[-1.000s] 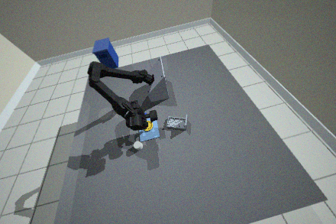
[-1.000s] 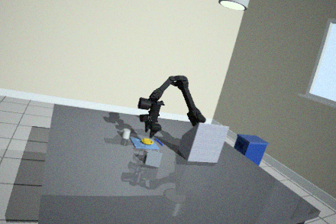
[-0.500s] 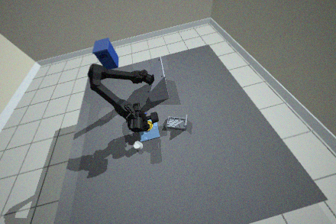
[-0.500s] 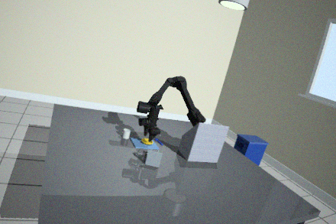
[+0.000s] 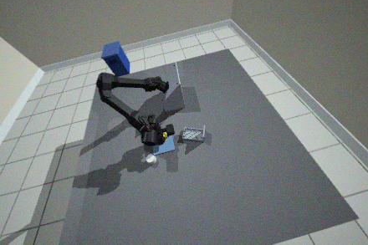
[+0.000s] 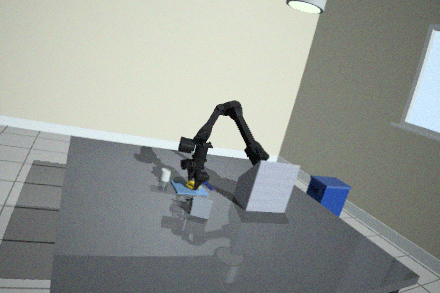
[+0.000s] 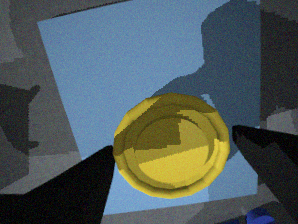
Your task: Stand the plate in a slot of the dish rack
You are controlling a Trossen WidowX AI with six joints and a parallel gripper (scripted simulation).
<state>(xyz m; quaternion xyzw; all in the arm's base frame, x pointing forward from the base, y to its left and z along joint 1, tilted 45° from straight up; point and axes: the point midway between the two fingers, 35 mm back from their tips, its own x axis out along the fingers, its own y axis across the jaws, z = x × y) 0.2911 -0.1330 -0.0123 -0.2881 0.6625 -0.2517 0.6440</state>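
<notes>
The grey dish rack lies 2 cm ahead of my gripper tip, 20 cm to the left of it and 1 cm above it. Also, from my gripper tip: white cup (12 cm ahead, 6 cm to the right, 1 cm above); yellow plate (right at my gripper tip); blue utensil (10 cm behind, 5 cm to the right, 1 cm below).
</notes>
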